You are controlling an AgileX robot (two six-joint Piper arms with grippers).
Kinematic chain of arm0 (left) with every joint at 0, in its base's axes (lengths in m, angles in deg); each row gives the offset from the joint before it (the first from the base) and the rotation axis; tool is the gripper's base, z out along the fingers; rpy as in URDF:
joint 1: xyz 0 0 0.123 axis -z
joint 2: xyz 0 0 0 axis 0.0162 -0.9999 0
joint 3: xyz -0.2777 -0.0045 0.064 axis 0.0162 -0.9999 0
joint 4: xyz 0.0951 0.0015 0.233 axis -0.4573 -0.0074 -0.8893
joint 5: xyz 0 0 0 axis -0.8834 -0.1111 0.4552
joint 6: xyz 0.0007 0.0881 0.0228 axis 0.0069 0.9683 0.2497
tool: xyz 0 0 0 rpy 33.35 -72.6 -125
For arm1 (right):
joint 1: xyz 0 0 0.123 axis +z
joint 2: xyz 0 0 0 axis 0.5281 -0.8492 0
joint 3: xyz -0.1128 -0.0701 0.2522 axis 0.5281 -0.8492 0
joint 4: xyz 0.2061 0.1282 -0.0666 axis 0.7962 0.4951 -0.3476
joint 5: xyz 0 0 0 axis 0.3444 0.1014 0.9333
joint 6: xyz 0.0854 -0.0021 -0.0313 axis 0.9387 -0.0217 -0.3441
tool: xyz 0 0 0 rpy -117.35 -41.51 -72.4
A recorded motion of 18 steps. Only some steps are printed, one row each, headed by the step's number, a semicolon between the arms.
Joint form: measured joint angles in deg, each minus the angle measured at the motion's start. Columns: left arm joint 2, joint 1, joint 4, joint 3, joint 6, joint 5; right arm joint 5, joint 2, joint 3, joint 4, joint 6, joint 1.
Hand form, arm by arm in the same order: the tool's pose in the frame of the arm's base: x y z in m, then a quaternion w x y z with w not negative. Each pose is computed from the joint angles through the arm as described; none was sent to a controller.
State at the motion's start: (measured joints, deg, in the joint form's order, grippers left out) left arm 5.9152 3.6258 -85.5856 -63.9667 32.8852 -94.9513; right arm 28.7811 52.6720 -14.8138 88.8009 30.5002 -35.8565
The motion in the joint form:
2: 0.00 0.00 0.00 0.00 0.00 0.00; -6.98 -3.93 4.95 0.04 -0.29 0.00
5: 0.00 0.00 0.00 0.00 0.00 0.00; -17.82 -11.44 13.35 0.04 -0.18 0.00
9: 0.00 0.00 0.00 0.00 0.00 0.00; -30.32 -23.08 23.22 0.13 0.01 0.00
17: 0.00 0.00 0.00 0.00 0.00 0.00; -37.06 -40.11 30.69 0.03 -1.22 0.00
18: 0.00 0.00 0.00 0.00 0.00 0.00; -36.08 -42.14 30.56 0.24 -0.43 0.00
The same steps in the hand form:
2: 0.0536 -0.0020 0.1790 0.61714 -0.00984 0.78611 -0.03283; 0.0434 -0.0018 0.3045 0.76027 -0.00549 0.64766 -0.04995
5: 0.0536 -0.0020 0.1790 0.61714 -0.00984 0.78611 -0.03283; 0.0540 -0.0013 0.3280 0.70184 -0.01067 0.71107 -0.04109
9: 0.0536 -0.0020 0.1790 0.61714 -0.00984 0.78611 -0.03283; 0.0801 -0.0017 0.3502 0.60889 -0.01544 0.79261 -0.02797
17: 0.0536 -0.0020 0.1790 0.61714 -0.00984 0.78611 -0.03283; 0.1383 -0.0052 0.3501 0.49072 -0.02704 0.87062 -0.02190
18: 0.0536 -0.0020 0.1790 0.61714 -0.00984 0.78611 -0.03283; 0.1471 -0.0057 0.3457 0.48203 -0.01956 0.87579 -0.01624

